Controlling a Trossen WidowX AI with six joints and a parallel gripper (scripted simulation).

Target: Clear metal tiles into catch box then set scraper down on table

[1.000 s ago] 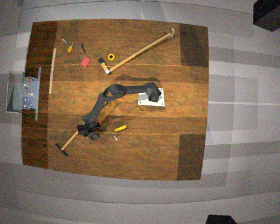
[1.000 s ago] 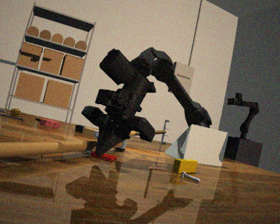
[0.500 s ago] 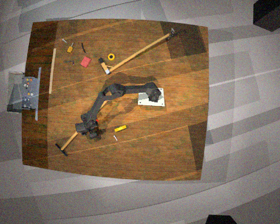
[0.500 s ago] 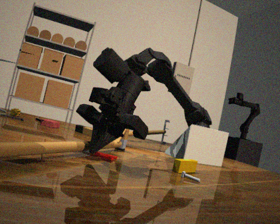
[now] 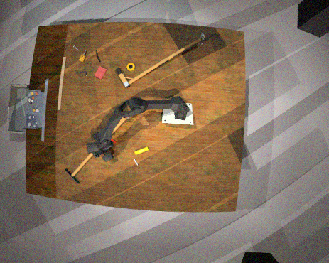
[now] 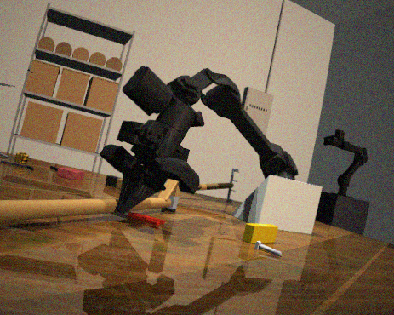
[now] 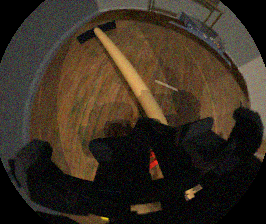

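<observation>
Right now the long scraper is 5 cm above my gripper tip and 2 cm ahead of it. Round my gripper tip: red block 48 cm to the right, 12 cm ahead; yellow block 26 cm behind, 4 cm to the right, 1 cm above; red-handled tool 7 cm to the right, 3 cm behind, 1 cm below.
</observation>
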